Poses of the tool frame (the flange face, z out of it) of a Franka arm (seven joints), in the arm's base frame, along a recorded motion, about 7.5 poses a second.
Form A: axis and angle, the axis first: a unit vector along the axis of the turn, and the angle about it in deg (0 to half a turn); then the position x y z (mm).
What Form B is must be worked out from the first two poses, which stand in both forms.
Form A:
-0.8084, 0.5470, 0.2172, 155.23, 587, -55, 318
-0.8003, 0.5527, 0.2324, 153.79, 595, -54, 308
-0.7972, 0.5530, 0.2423, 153.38, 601, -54, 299
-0.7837, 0.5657, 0.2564, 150.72, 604, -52, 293
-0.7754, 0.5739, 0.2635, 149.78, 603, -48, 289
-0.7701, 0.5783, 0.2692, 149.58, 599, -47, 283
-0.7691, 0.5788, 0.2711, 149.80, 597, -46, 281
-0.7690, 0.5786, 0.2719, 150.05, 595, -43, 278
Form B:
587, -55, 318, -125.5, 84.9, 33.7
595, -54, 308, -123.1, 85.0, 35.7
601, -54, 299, -122.3, 84.8, 37.2
604, -52, 293, -118.1, 85.3, 38.6
603, -48, 289, -116.1, 86.0, 39.5
599, -47, 283, -115.2, 86.5, 40.3
597, -46, 281, -115.2, 86.7, 40.6
595, -43, 278, -115.4, 86.8, 40.8

